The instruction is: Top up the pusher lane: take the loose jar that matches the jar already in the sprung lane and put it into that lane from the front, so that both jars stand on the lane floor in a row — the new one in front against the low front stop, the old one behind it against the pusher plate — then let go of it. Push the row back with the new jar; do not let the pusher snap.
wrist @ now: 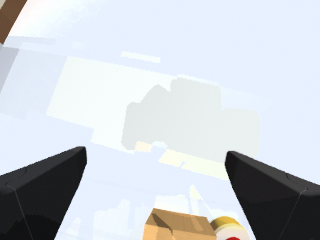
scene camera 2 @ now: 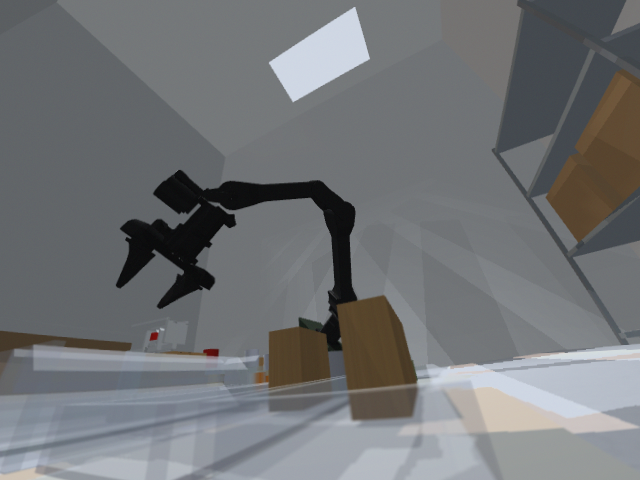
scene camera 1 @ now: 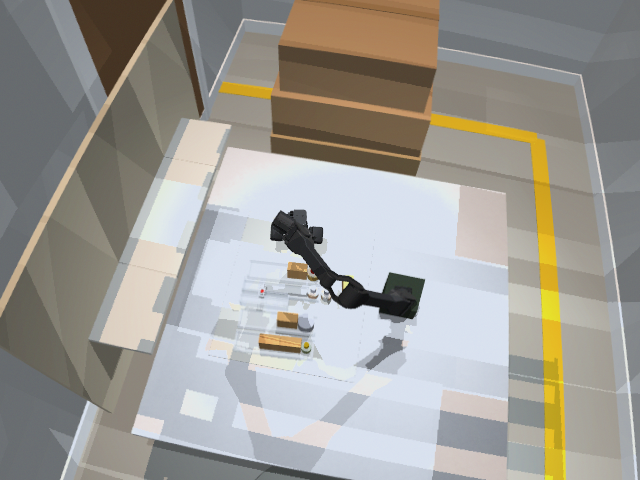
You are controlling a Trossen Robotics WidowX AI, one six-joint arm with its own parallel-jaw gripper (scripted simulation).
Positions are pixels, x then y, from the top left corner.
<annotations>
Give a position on a brown block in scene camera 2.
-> At 296,355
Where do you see a sprung lane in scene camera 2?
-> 47,374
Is the gripper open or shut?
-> Open.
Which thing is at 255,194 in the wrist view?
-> The gripper.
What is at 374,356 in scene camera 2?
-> A brown block.
</annotations>
